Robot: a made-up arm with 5 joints. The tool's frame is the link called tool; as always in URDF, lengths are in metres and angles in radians.
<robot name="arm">
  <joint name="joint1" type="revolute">
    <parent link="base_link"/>
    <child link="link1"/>
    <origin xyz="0.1 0 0.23" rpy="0 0 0"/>
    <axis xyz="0 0 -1"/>
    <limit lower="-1.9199" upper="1.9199" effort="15" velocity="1.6"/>
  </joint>
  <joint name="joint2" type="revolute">
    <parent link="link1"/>
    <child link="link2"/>
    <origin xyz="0.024 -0.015 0.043" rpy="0 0 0"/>
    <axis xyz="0 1 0"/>
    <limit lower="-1.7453" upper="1.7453" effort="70" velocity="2.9"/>
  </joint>
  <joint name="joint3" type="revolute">
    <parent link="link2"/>
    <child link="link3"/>
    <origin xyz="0.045 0 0.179" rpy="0 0 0"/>
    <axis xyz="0 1 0"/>
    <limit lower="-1.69" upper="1.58" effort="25" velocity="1.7"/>
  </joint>
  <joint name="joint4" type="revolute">
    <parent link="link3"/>
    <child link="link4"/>
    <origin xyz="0.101 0 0.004" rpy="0 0 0"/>
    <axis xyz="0 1 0"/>
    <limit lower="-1.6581" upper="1.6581" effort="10" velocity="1.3"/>
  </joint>
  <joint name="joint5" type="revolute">
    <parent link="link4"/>
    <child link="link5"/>
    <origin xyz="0.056 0.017 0" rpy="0 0 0"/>
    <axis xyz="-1 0 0"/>
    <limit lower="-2.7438" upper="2.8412" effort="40" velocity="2.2"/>
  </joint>
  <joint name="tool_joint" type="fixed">
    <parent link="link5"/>
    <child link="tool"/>
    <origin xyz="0 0 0" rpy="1.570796 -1.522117 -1.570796"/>
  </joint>
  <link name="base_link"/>
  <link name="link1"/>
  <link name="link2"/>
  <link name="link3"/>
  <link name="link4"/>
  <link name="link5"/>
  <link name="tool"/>
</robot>
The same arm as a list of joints. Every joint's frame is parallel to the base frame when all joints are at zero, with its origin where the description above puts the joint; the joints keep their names.
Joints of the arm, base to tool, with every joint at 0 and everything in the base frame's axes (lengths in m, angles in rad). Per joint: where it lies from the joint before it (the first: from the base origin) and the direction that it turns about. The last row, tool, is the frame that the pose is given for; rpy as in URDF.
joint1: axis 0 0 -1 offset 0.1 0 0.23
joint2: axis 0 1 0 offset 0.024 -0.015 0.043
joint3: axis 0 1 0 offset 0.045 0 0.179
joint4: axis 0 1 0 offset 0.101 0 0.004
joint5: axis -1 0 0 offset 0.056 0.017 0
tool: offset 0 0 0 rpy 1.5708 -1.5221 -1.5708
Joint limits (rad, base to tool): -1.9199..1.9199 -1.7453..1.7453 -1.69..1.58 -1.6581..1.6581 -2.7438..2.8412

